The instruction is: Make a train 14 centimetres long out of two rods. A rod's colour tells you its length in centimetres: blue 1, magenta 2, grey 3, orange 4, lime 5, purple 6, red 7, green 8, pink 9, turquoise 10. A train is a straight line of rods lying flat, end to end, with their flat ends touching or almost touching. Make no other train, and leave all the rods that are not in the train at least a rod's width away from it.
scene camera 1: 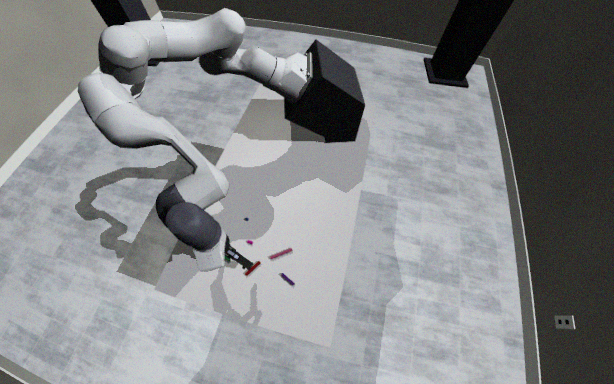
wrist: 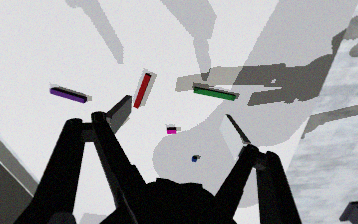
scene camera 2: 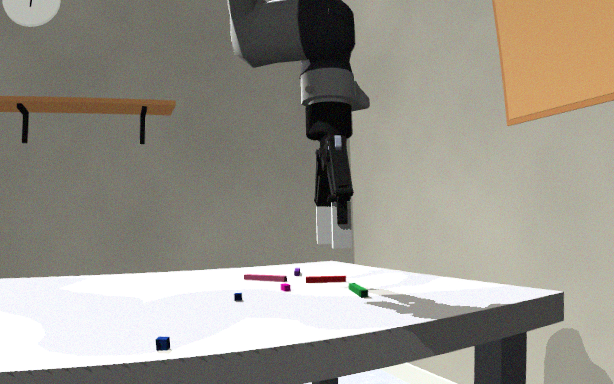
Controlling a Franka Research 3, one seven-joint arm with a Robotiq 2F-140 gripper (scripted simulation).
Observation:
In view: my gripper (scene camera 2: 332, 245).
My gripper shows as well in the wrist view (wrist: 178, 113).

